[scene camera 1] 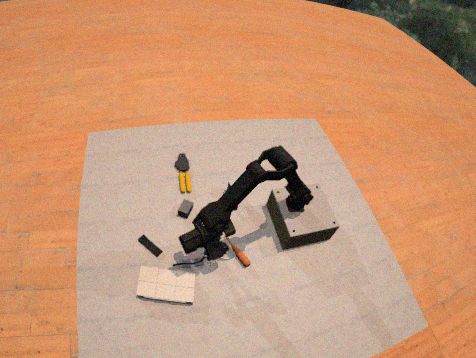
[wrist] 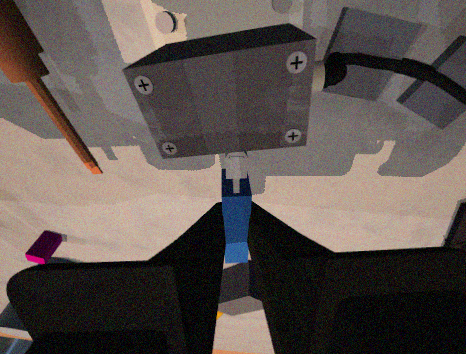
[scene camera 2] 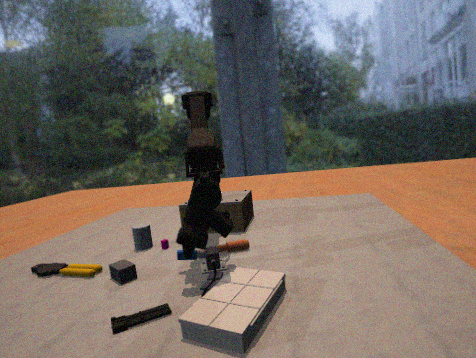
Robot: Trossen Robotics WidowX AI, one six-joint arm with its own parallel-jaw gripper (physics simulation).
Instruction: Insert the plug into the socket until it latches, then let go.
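Frame: origin at the arm's base, x ahead, y left, z up, level; metres.
Where they show: gripper, between the fingertips: [wrist: 234, 209] [scene camera 2: 187, 257]; arm's base, origin of its link: [scene camera 1: 294, 204].
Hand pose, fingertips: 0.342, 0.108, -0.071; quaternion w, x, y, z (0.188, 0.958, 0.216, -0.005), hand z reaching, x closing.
Observation:
Things, the pixels of their top centre, and the offset from my fingertips, as dx, dy, dz. "*": a spot on its surface instead.
- blue plug, centre of its top: [wrist: 233, 229] [scene camera 2: 190, 249] -0.004, +0.010, +0.020
- dark grey box, centre of its top: [wrist: 236, 110] [scene camera 2: 211, 250] [scene camera 1: 211, 250] -0.024, +0.055, +0.012
- black cable, a spot on its surface: [wrist: 400, 62] * +0.034, +0.087, -0.027
- orange screwdriver, centre of its top: [scene camera 2: 221, 243] [scene camera 1: 236, 248] -0.116, +0.035, -0.006
- tiled white block, centre of its top: [scene camera 2: 237, 292] [scene camera 1: 166, 284] +0.135, +0.184, +0.002
- black bar, centre of its top: [scene camera 2: 140, 312] [scene camera 1: 149, 244] +0.200, +0.024, -0.017
- grey block, centre of its top: [wrist: 239, 307] [scene camera 2: 121, 264] [scene camera 1: 185, 206] +0.070, -0.140, +0.002
- yellow-handled pliers, a spot on its surface: [scene camera 2: 82, 270] * +0.090, -0.256, -0.015
- magenta piece, centre of its top: [wrist: 35, 259] [scene camera 2: 164, 240] -0.129, -0.161, -0.008
- grey cylinder, centre of its top: [wrist: 22, 334] [scene camera 2: 140, 225] -0.127, -0.242, +0.037
The blue plug [scene camera 2: 185, 255] [wrist: 236, 215] has a clear tip pointing at the socket housing. My gripper [scene camera 2: 188, 249] [wrist: 234, 209] is shut on the plug, with one black finger on each side. The socket is in a dark grey box [scene camera 2: 213, 260] [wrist: 230, 100] with a screw at each corner and a black cable [wrist: 400, 62] from its side. In the wrist view the plug's clear tip meets or overlaps the box's near edge, and the box looks slightly turned. The socket opening is hidden, so how deep the tip sits cannot be told.
An orange screwdriver [scene camera 1: 241, 256] [scene camera 2: 234, 246] [wrist: 60, 125] lies beside the socket. A tiled white block [scene camera 1: 167, 285] [scene camera 2: 235, 300], black bar [scene camera 1: 150, 245] [scene camera 2: 141, 317], grey block [scene camera 1: 185, 208] [scene camera 2: 123, 271], yellow-handled pliers [scene camera 1: 185, 181] [scene camera 2: 82, 270], magenta piece [scene camera 2: 164, 244] [wrist: 44, 246] and grey cylinder [scene camera 2: 142, 237] stand around.

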